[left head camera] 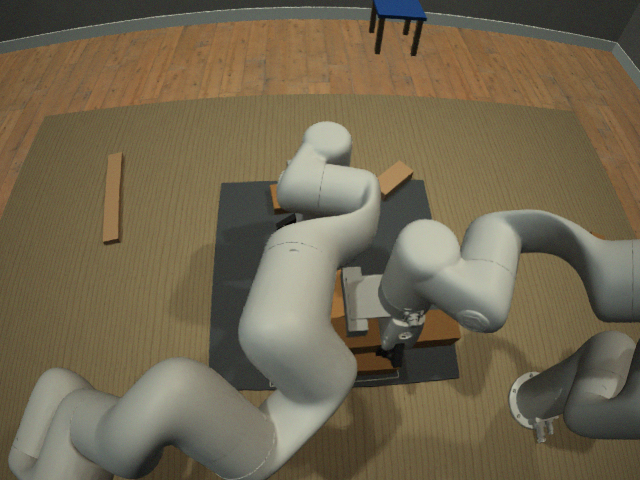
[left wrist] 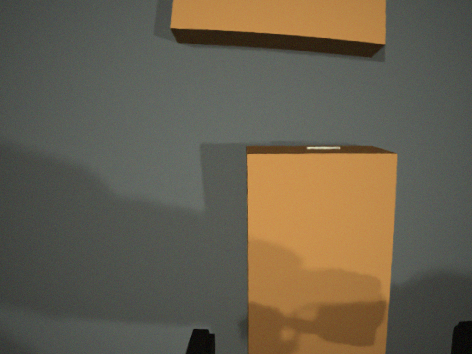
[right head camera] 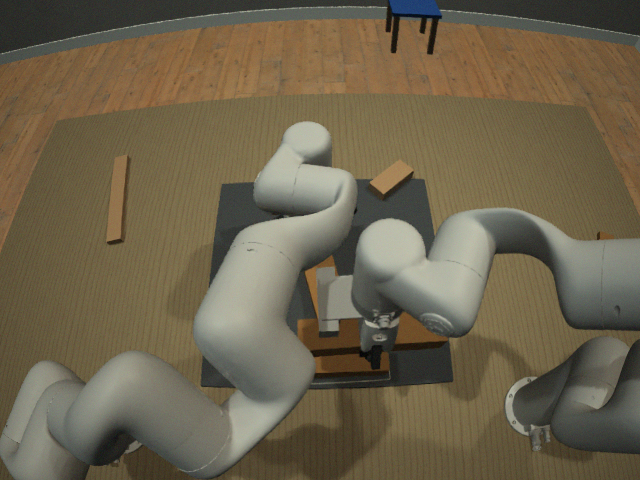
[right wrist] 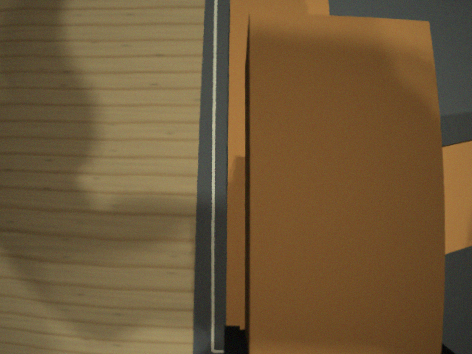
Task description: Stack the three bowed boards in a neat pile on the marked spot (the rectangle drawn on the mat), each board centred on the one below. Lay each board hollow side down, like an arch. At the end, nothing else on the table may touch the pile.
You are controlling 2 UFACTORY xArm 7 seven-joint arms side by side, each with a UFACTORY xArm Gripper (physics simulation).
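Places are measured from the left arm's base along level axes (x ahead, y left, z up), in millimetres.
Pixels of known places: right gripper, fingertip midpoint: (left head camera: 382,336); right arm's base, origin of the base link: (left head camera: 533,400) (right head camera: 531,406).
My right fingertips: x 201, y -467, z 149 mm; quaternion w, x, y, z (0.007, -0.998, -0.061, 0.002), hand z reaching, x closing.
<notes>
Behind a point stands the place of what it marks.
One bowed board (left head camera: 369,361) @[x 183, y -459, z 52 mm] (right head camera: 341,364) @[x 176, y -428, z 54 mm] (right wrist: 236,200) @[x 165, y -417, z 54 mm] lies on the marked rectangle (left head camera: 379,379) @[x 166, y -478, z 18 mm] (right head camera: 351,380) @[x 162, y -447, z 21 mm] (right wrist: 214,175). My right gripper (left head camera: 395,336) @[x 201, y -467, z 149 mm] (right head camera: 377,338) @[x 201, y -467, z 149 mm] (right wrist: 342,345) @[x 201, y -467, z 149 mm] is shut on a second board (left head camera: 438,328) @[x 205, y -556, z 182 mm] (right head camera: 421,330) @[x 205, y -551, z 183 mm] (right wrist: 340,175) @[x 189, y -401, z 185 mm] and holds it above the first, which it partly hides. Its end reaches past the first board at the picture's right. The third board (left head camera: 338,294) @[x 319, y -396, z 46 mm] (right head camera: 312,284) @[x 339, y -358, z 44 mm] (left wrist: 322,200) @[x 469, y -336, z 50 mm] (right wrist: 458,200) @[x 298, y -400, z 49 mm] lies on the mat. My left gripper (left wrist: 331,342) @[x 416, y -354, z 89 mm] is open above it, fingers on either side; the arm hides most of it in the head views.
An orange block (left head camera: 276,198) @[x 552, y -248, z 31 mm] (left wrist: 280,17) @[x 545, y -294, z 31 mm] lies at the mat's (left head camera: 232,232) @[x 470, y -156, z 6 mm] (right head camera: 230,242) @[x 444, y -161, z 6 mm] far side. A lighter block (left head camera: 395,179) @[x 631, y -523, z 33 mm] (right head camera: 391,178) @[x 632, y -515, z 33 mm] lies over its far edge. A long strip (left head camera: 112,198) @[x 540, y 176, z 17 mm] (right head camera: 117,198) @[x 543, y 175, z 18 mm] lies at the left. Both arms reach close together over the mat.
</notes>
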